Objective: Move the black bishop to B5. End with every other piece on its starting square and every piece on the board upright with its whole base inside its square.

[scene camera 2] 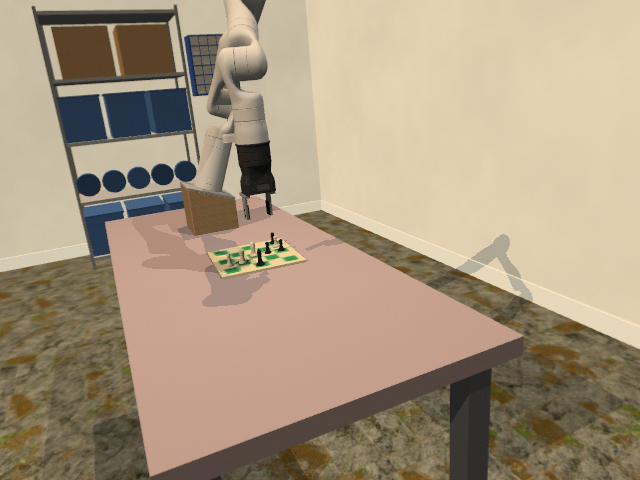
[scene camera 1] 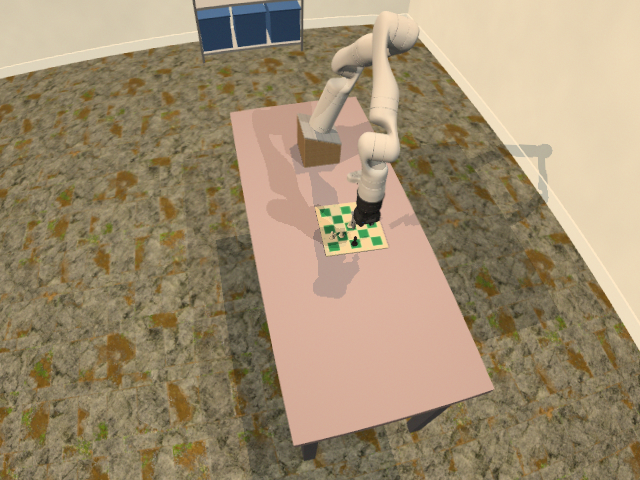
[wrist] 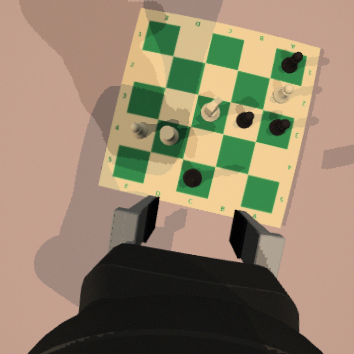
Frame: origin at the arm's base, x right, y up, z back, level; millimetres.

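Seen in the pictures: gripper, between the fingertips: (scene camera 2: 258,216) (scene camera 1: 361,224) (wrist: 194,218); arm's base, origin of its link: (scene camera 2: 208,188) (scene camera 1: 319,126).
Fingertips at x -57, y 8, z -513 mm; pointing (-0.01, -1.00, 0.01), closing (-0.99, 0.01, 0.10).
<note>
Offsets run from my fingertips to a thing's middle. "spot": to the spot under its first point.
The tall dark piece @[dz +21, dx +6, dy -109 mm] (scene camera 1: 354,241) (scene camera 2: 260,257) (wrist: 192,178), which looks like the black bishop, stands upright on C5 of the board @[spot: dz -4, dx +101, dy -130 mm] (scene camera 1: 328,252) (scene camera 2: 222,274) (wrist: 106,180). The light square B5 @[spot: dz +17, dx -36, dy -130 mm] (scene camera 1: 366,243) (scene camera 2: 277,262) (wrist: 227,187) beside it, on the A side, holds no piece. My gripper (scene camera 1: 361,225) (scene camera 2: 258,215) (wrist: 194,218) is open and empty, fingers pointing down, above the board. In the wrist view its fingertips appear beyond the row 5 edge, one to each side of C5. The black piece's finer shape is too small to make out.
Black pieces stand on A1 @[dz +177, dx -69, dy -114 mm] (wrist: 290,64), B3 @[dz +100, dx -34, dy -114 mm] (wrist: 244,120) and A3 @[dz +102, dx -72, dy -114 mm] (wrist: 279,127). White pieces stand on A2 @[dz +140, dx -67, dy -114 mm] (wrist: 283,94), C3 @[dz +99, dx +6, dy -110 mm] (wrist: 211,111), E4 @[dz +58, dx +79, dy -114 mm] (wrist: 139,130) and D4 @[dz +61, dx +44, dy -114 mm] (wrist: 169,135). The arm's wooden base block (scene camera 1: 321,150) (scene camera 2: 211,212) stands behind the board.
</note>
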